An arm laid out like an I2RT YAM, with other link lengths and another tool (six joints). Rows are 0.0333 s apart.
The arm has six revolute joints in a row. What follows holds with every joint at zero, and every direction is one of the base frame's.
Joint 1 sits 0.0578 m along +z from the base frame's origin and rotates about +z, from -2.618 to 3.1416 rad.
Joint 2 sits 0.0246 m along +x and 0.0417 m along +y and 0.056 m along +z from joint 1 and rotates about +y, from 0 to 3.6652 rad.
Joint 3 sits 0.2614 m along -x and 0.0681 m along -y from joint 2 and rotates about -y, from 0 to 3.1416 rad.
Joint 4 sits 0.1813 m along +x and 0.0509 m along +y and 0.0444 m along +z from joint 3 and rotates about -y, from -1.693 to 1.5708 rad.
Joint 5 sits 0.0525 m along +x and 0.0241 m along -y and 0.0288 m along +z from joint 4 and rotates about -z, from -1.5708 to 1.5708 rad.
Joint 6 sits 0.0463 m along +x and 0.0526 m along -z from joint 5 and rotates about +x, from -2.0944 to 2.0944 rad.
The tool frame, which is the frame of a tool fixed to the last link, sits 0.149 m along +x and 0.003 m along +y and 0.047 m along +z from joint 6; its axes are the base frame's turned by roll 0.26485, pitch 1.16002 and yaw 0.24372 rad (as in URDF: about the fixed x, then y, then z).
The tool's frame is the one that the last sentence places.
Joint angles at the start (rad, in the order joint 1, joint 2, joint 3, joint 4, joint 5, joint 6):
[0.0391 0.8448 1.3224 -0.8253 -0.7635 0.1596]
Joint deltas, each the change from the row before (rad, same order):
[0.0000 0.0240 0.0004 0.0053 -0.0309 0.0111]
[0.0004 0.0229 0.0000 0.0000 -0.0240 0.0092]
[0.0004 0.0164 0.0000 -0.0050 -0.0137 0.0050]
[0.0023 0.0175 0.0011 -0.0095 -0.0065 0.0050]
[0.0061 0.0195 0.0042 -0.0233 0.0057 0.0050]
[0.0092 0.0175 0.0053 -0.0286 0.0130 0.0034]
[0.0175 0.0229 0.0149 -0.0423 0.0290 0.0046]
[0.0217 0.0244 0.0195 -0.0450 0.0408 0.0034]
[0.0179 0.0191 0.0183 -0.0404 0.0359 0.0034]
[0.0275 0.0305 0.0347 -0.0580 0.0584 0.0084]
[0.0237 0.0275 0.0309 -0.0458 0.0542 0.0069]
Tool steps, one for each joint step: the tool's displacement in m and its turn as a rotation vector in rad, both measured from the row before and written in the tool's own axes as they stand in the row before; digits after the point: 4 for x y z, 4 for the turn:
[0.0024 0.0004 0.0047 -0.0150 0.0208 0.0323]
[0.0030 -0.0011 0.0043 -0.0076 0.0221 0.0310]
[0.0027 -0.0017 0.0028 -0.0006 0.0180 0.0226]
[0.0031 -0.0031 0.0028 0.0063 0.0198 0.0229]
[0.0045 -0.0053 0.0026 0.0201 0.0266 0.0261]
[0.0051 -0.0056 0.0020 0.0246 0.0280 0.0227]
[0.0057 -0.0071 0.0023 0.0372 0.0352 0.0219]
[0.0053 -0.0078 0.0024 0.0438 0.0352 0.0136]
[0.0044 -0.0064 0.0015 0.0385 0.0293 0.0088]
[0.0044 -0.0090 0.0022 0.0589 0.0384 0.0067]
[0.0028 -0.0080 0.0023 0.0522 0.0296 -0.0013]

